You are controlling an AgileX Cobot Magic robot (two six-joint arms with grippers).
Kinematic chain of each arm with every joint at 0, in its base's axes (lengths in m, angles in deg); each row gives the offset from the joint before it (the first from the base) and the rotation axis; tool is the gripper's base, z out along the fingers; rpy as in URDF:
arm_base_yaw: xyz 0 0 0.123 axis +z
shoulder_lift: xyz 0 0 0 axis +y
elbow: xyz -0.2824 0 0.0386 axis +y
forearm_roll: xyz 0.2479 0 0.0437 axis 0.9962 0 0.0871
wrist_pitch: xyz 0 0 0 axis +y
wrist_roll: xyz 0.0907 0 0.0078 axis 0.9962 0 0.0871
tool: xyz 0 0 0 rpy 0 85 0
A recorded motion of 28 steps. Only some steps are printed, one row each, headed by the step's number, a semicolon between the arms.
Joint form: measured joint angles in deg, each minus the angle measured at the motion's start. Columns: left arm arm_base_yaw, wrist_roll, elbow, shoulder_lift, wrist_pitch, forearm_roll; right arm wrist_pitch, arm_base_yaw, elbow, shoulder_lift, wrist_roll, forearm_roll.
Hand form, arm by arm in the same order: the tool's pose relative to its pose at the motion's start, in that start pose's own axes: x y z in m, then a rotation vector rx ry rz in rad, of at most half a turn. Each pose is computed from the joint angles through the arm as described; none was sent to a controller.
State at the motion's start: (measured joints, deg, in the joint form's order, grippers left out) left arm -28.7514 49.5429 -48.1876 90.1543 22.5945 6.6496; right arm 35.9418 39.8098 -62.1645 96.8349 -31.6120 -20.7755
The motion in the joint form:
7: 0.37 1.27 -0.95 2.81 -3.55 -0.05; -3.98 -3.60 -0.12 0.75 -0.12 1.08
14: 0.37 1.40 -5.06 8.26 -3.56 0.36; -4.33 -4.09 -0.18 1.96 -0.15 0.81
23: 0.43 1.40 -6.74 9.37 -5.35 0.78; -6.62 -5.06 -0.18 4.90 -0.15 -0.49
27: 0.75 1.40 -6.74 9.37 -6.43 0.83; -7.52 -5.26 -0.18 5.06 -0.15 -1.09
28: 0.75 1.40 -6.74 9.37 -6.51 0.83; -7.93 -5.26 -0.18 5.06 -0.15 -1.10
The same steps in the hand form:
7: -0.0027 0.0054 0.0126 -0.0221 -0.0190 0.0172; 0.0108 -0.0147 0.0077 0.0306 -0.0284 0.0660
14: -0.0100 0.0151 0.0340 -0.0042 -0.0044 0.0271; 0.0127 -0.0150 0.0153 0.0224 -0.0156 0.0653
23: -0.0154 0.0232 0.0369 -0.0383 -0.0276 0.0328; 0.0156 -0.0156 0.0337 0.0175 -0.0030 0.0514
27: -0.0149 0.0256 0.0369 -0.0544 -0.0369 0.0289; 0.0158 -0.0172 0.0348 0.0288 -0.0100 0.0447
28: -0.0150 0.0257 0.0369 -0.0555 -0.0378 0.0289; 0.0153 -0.0175 0.0348 0.0328 -0.0160 0.0445

